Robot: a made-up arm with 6 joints.
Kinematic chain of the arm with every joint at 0, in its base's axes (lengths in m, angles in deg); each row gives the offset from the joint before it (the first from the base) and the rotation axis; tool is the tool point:
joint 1: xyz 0 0 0.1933 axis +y
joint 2: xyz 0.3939 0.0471 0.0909 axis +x
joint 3: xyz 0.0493 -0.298 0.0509 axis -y
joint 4: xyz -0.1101 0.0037 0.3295 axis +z
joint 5: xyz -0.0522 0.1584 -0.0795 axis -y
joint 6: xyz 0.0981 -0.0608 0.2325 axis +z
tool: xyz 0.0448 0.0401 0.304
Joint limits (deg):
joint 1: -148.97..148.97
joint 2: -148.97..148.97
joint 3: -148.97..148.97
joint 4: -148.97..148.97
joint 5: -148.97..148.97
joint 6: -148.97..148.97
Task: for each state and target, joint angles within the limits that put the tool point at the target. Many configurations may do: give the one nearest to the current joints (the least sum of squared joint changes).
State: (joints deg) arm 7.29 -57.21 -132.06 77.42 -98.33 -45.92
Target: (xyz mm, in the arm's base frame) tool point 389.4 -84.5 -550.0
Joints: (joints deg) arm 50.05 -63.08 -141.99 79.57 -51.45 -45.47
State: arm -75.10 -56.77 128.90 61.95 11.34 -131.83
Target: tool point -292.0 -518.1 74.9
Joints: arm -74.82 -67.55 115.79 64.12 14.86 -132.13
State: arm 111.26 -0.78 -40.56 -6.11 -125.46 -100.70
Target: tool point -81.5 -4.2 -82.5
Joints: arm 100.00 20.13 -61.14 39.54 -131.72 -90.71
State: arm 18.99 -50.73 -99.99 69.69 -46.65 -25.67
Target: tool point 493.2 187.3 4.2
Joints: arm 17.18 -49.61 -101.69 63.09 -90.67 -27.69
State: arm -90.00 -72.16 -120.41 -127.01 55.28 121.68
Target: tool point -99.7 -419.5 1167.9
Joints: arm -90.70 -74.47 -116.25 -133.52 37.74 120.00
